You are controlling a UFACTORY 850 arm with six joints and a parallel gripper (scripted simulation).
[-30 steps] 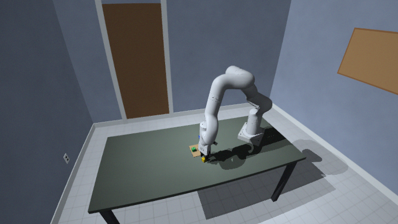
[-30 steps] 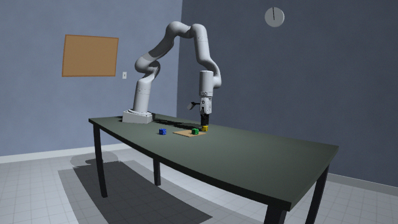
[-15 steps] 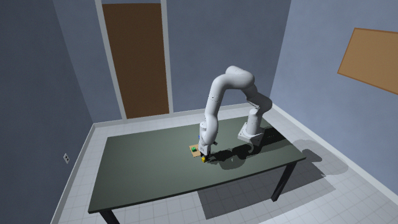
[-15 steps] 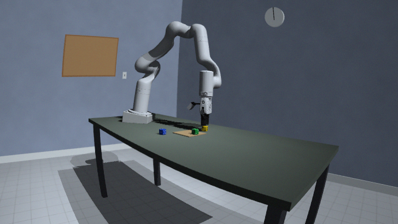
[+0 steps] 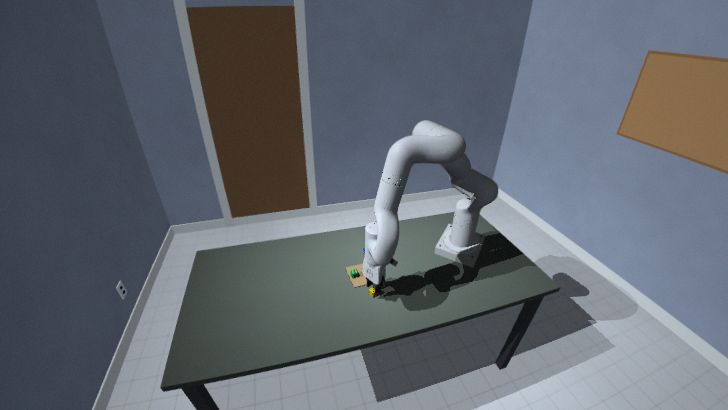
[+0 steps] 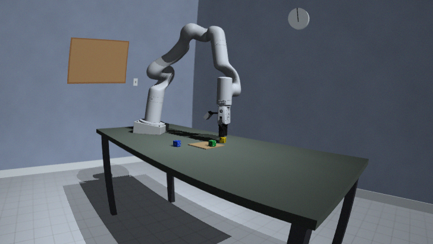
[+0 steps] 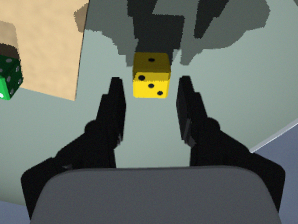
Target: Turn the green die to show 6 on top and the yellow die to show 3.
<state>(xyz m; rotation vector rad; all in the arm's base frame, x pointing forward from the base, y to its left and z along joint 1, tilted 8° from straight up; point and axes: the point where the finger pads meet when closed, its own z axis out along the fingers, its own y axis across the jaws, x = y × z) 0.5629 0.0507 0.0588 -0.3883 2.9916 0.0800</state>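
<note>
My hand is 40 mm above the yellow die. Also, from my hand: green die 30 mm ahead, 140 mm to the right, 40 mm below; then tan mat 20 mm behind, 130 mm to the right, 50 mm below; then blue die 110 mm behind, 260 mm to the right, 40 mm below.
</note>
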